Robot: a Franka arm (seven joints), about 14 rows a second.
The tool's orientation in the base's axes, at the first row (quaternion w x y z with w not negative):
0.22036, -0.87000, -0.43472, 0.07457
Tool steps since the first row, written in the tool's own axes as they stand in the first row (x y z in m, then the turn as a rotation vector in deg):
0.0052, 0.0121, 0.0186, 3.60, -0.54, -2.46
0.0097, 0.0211, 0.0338, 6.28, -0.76, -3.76
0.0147, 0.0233, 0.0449, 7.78, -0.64, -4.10
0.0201, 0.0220, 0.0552, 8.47, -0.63, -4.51
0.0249, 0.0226, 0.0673, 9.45, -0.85, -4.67
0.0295, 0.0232, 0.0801, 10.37, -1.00, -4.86
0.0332, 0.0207, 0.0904, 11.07, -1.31, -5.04
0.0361, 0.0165, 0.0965, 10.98, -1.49, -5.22
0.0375, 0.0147, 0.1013, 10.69, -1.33, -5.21
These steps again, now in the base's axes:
0.0060, 0.0037, -0.0217, 2.60, 2.34, 2.66
0.0103, 0.0073, -0.0390, 4.49, 4.16, 4.08
0.0114, 0.0137, -0.0496, 5.61, 5.17, 4.42
0.0105, 0.0219, -0.0578, 6.17, 5.58, 4.83
0.0099, 0.0292, -0.0686, 6.66, 6.42, 5.13
0.0091, 0.0366, -0.0800, 7.17, 7.16, 5.42
0.0062, 0.0441, -0.0878, 7.43, 7.82, 5.77
0.0030, 0.0506, -0.0912, 7.31, 7.79, 6.00
0.0010, 0.0542, -0.0946, 7.24, 7.48, 5.90

